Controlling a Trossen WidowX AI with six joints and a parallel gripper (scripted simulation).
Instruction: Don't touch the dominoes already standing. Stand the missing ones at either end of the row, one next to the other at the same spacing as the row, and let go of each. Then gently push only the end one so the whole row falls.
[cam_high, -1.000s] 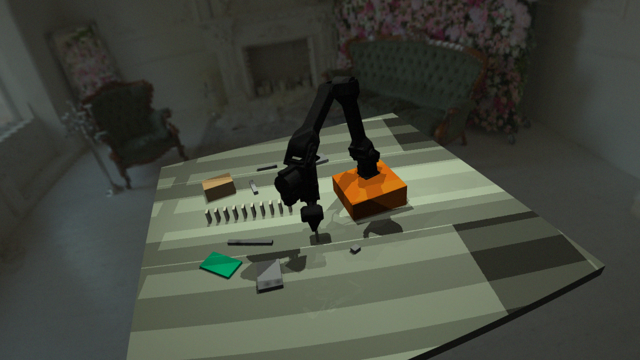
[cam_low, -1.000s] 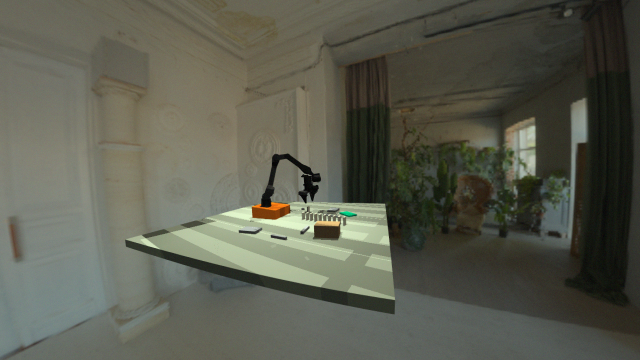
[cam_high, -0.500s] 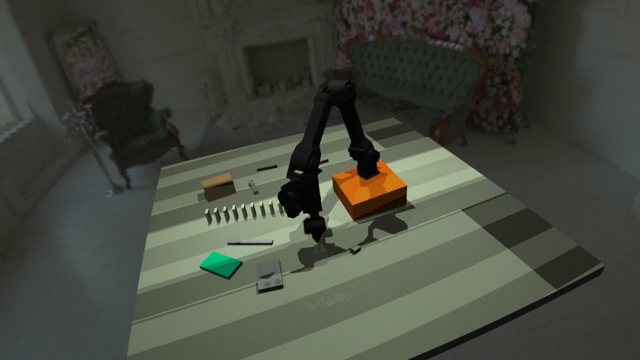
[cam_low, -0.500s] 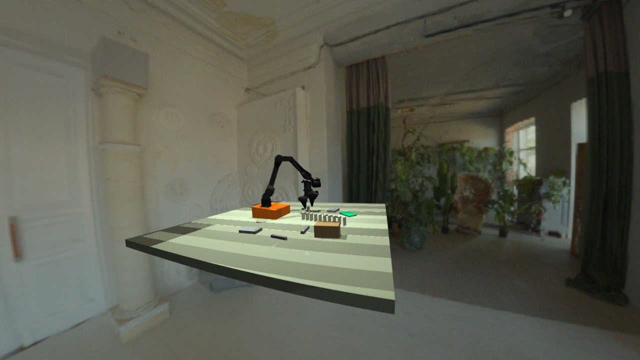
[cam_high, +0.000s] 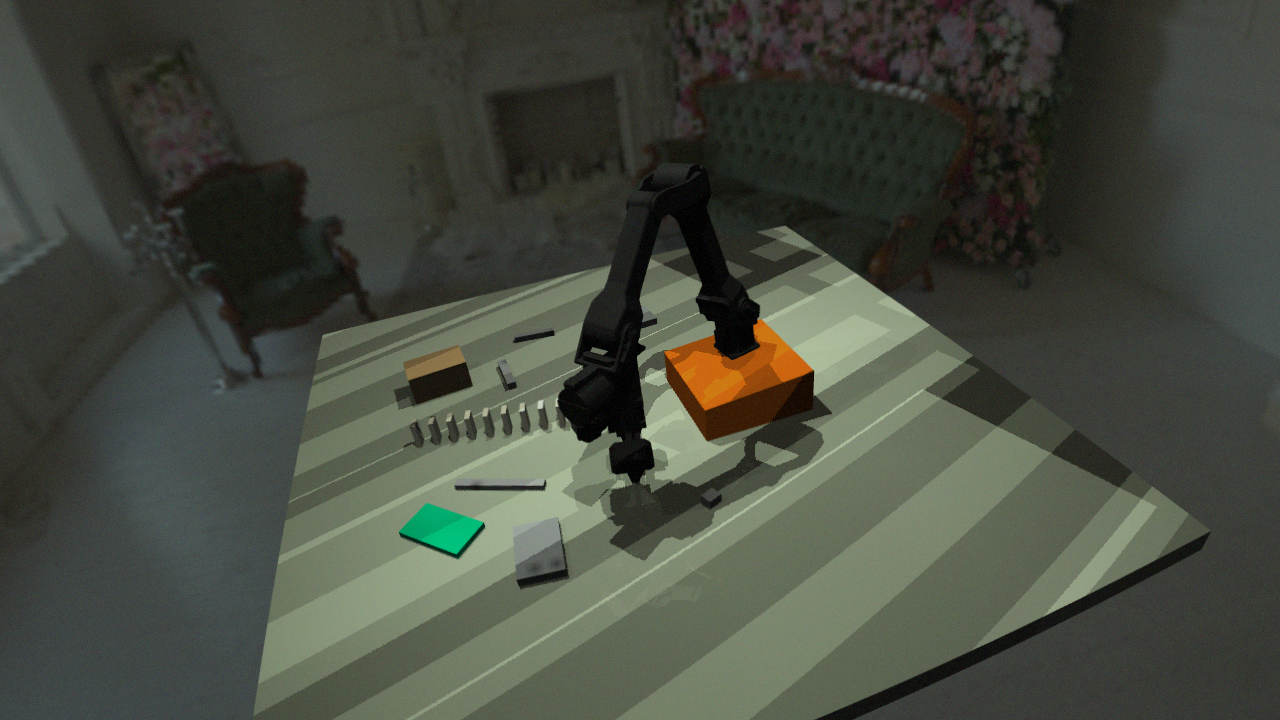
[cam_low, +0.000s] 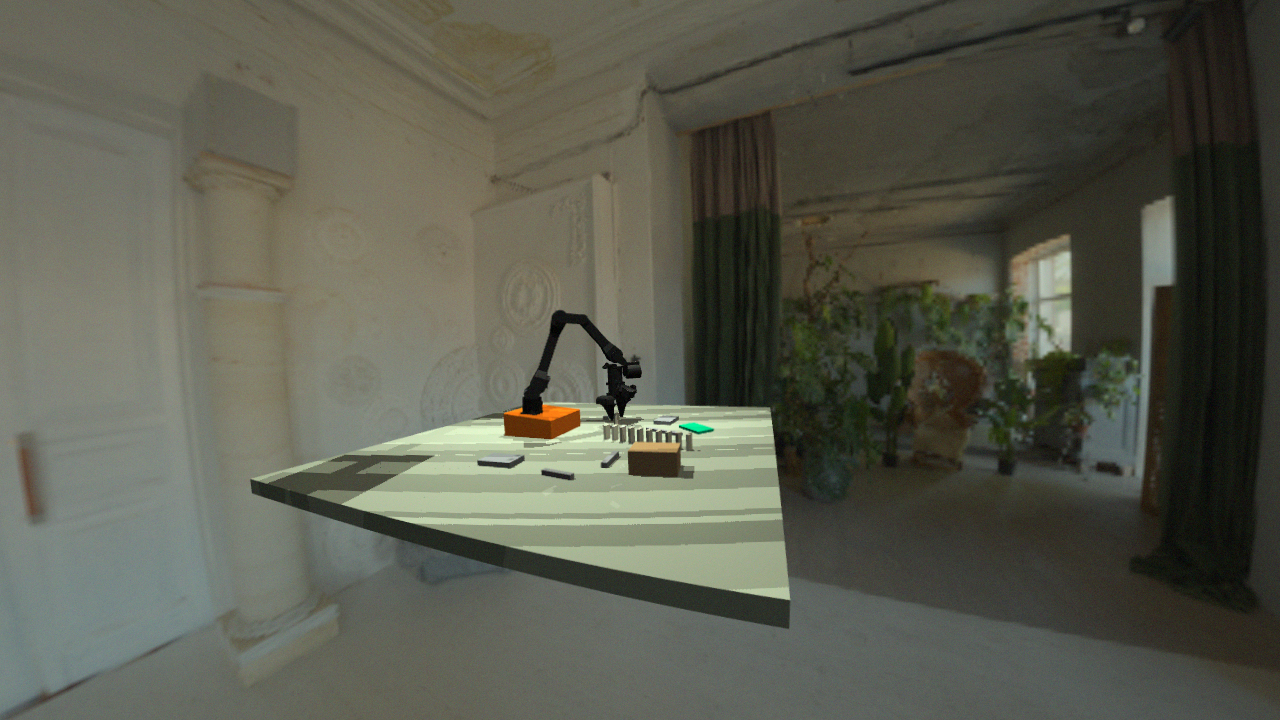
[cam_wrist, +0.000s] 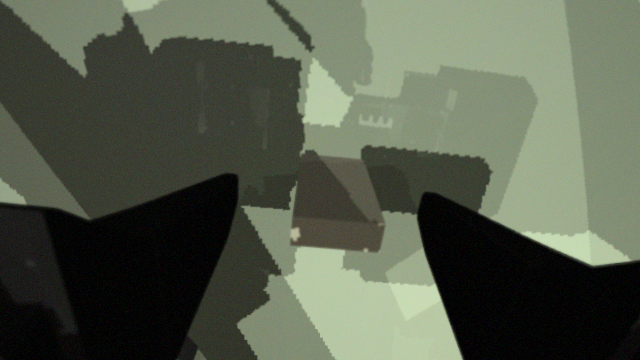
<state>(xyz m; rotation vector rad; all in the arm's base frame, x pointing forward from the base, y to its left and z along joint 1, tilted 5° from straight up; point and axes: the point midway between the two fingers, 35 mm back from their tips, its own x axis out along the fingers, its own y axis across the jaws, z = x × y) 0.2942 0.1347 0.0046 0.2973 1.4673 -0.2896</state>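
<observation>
Right now my gripper tip is 11 cm to the right of the small grey cube, 8 cm past it and 2 cm above it. The rest, counted from my gripper tip: brown box (48 cm to the right, 21 cm ahead); green tile (31 cm ahead, 6 cm to the right, 2 cm below).
</observation>
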